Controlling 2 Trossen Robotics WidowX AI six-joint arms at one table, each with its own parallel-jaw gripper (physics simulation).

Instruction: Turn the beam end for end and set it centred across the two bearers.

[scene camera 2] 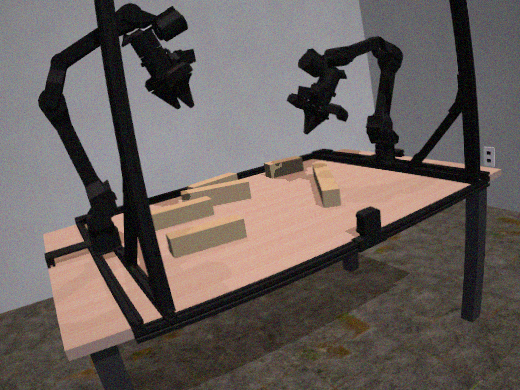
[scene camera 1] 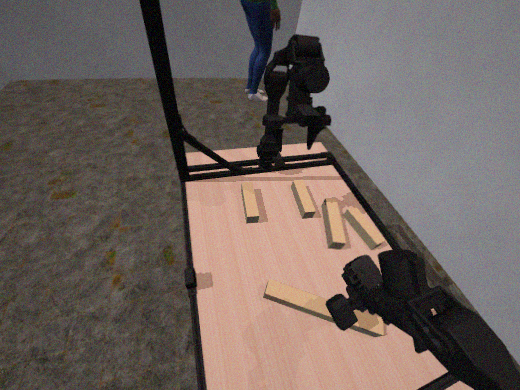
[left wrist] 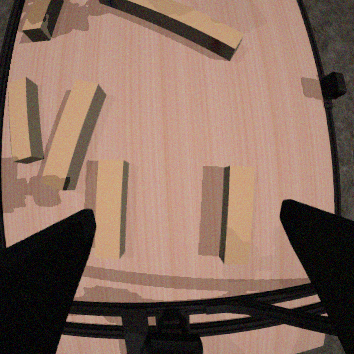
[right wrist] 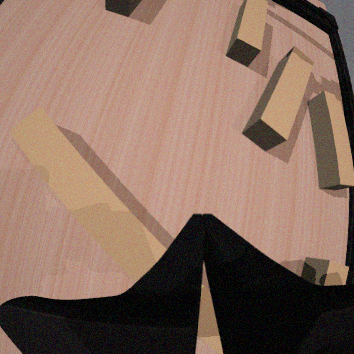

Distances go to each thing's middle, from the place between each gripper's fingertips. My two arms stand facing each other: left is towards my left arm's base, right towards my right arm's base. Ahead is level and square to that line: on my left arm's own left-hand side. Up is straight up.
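Scene:
With my right hand I am 14 cm above the long beam (scene camera 1: 275, 291), and that hand is also 2 cm to the left of the beam and 3 cm past it.
From my left hand, I find the long beam 28 cm below it, 38 cm to the right of it and 1 cm ahead of it.

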